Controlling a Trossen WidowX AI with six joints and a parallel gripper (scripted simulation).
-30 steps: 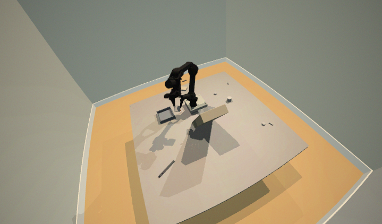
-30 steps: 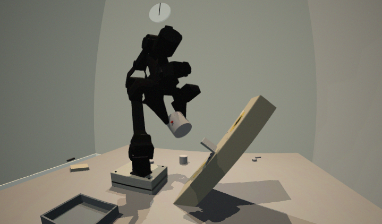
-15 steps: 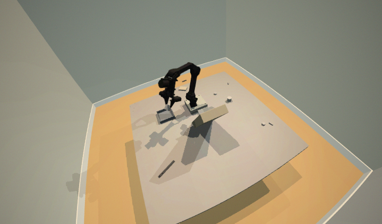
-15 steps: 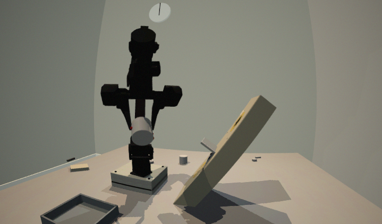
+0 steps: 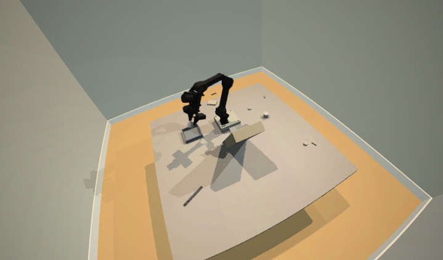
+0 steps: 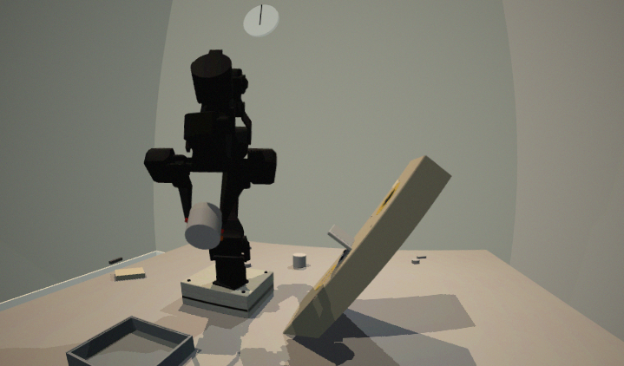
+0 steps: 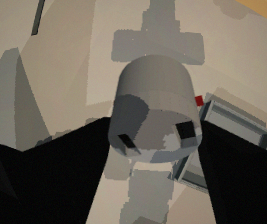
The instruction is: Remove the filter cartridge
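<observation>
Now: gripper tip 15 cm past the tray, 5 cm to the left of it and 24 cm above it. Round my gripper tip: round grey filter cartridge right at my gripper tip; then tan block 51 cm behind, 20 cm to the left, 24 cm below; then tan service panel 16 cm ahead, 29 cm to the left, 6 cm below.
</observation>
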